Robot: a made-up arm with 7 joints.
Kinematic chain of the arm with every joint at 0, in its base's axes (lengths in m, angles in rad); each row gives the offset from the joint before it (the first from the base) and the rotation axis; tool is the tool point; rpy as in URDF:
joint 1: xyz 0 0 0 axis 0.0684 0.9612 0.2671
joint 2: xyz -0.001 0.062 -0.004 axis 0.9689 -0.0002 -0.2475
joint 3: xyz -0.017 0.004 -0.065 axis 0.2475 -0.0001 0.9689
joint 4: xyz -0.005 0 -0.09 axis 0.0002 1 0
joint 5: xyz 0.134 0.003 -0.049 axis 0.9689 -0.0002 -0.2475
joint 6: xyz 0.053 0 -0.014 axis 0.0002 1 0
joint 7: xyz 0.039 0 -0.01 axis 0.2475 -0.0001 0.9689
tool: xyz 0 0 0 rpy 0 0.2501 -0.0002
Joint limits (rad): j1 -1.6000..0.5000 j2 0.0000..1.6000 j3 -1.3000..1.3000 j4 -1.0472..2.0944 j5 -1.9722..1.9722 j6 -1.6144..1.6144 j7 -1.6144..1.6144
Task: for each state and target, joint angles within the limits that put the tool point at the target. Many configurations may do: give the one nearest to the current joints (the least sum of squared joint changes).
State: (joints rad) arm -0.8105 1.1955 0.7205 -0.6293 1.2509 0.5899 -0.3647
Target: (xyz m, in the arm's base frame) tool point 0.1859 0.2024 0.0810
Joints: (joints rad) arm -0.3869 0.7968 0.6143 -0.4920 1.2377 0.6417 -0.3647
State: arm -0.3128 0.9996 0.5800 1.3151 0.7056 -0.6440 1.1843
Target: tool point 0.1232 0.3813 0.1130
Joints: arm -0.3757 1.4380 1.0762 0.8258 0.5953 -0.8800 1.1843
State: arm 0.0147 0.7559 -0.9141 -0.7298 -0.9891 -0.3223 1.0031
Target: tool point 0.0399 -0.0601 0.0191
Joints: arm -0.3911 0.2454 -1.3000 -1.0472 -0.5132 -0.7451 1.0031
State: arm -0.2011 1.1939 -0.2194 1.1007 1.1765 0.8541 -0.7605
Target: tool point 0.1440 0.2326 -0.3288
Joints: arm -0.4094 0.5084 -0.3175 1.2672 1.1235 0.3962 -0.7605
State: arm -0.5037 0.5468 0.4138 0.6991 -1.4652 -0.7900 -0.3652
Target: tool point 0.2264 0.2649 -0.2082
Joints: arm -0.4364 0.4618 0.3874 0.7065 -1.4644 -0.8041 -0.3652
